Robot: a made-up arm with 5 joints. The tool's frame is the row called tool.
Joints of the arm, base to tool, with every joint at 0 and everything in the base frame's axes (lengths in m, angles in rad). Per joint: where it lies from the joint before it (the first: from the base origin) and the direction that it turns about. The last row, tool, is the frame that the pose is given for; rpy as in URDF.
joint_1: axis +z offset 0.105 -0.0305 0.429
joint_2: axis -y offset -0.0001 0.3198 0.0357
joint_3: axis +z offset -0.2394 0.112 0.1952
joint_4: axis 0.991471 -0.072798 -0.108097 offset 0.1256 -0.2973 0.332
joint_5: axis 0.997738 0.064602 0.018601 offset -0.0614 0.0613 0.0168
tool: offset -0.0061 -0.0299 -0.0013 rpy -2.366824 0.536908 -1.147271
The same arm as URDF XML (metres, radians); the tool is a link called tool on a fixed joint. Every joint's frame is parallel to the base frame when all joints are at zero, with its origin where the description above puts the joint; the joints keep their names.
<robot name="arm">
  <joint name="tool_joint" type="fixed">
    <parent link="link5"/>
    <child link="tool"/>
    <origin xyz="-0.0061 -0.0299 -0.0013" rpy="-2.3668 0.5369 -1.1473"/>
  </joint>
  <joint name="joint_5" type="continuous">
    <parent link="link4"/>
    <child link="link5"/>
    <origin xyz="-0.0614 0.0613 0.0168" rpy="0 0 0"/>
    <axis xyz="0.997738 0.064602 0.018601"/>
  </joint>
  <joint name="joint_4" type="continuous">
    <parent link="link3"/>
    <child link="link4"/>
    <origin xyz="0.1256 -0.2973 0.332" rpy="0 0 0"/>
    <axis xyz="0.991471 -0.072798 -0.108097"/>
  </joint>
  <joint name="joint_3" type="continuous">
    <parent link="link2"/>
    <child link="link3"/>
    <origin xyz="-0.2394 0.112 0.1952" rpy="0 0 0"/>
    <axis xyz="0 0 1"/>
  </joint>
  <joint name="joint_2" type="continuous">
    <parent link="link1"/>
    <child link="link2"/>
    <origin xyz="-0.0001 0.3198 0.0357" rpy="0 0 0"/>
    <axis xyz="0 -1 0"/>
  </joint>
  <joint name="joint_1" type="continuous">
    <parent link="base"/>
    <child link="link1"/>
    <origin xyz="0.105 -0.0305 0.429" rpy="0 0 0"/>
    <axis xyz="0 0 1"/>
  </joint>
  <link name="base"/>
  <link name="link1"/>
  <link name="link2"/>
  <link name="link3"/>
  <link name="link4"/>
  <link name="link5"/>
  <link name="tool"/>
</robot>

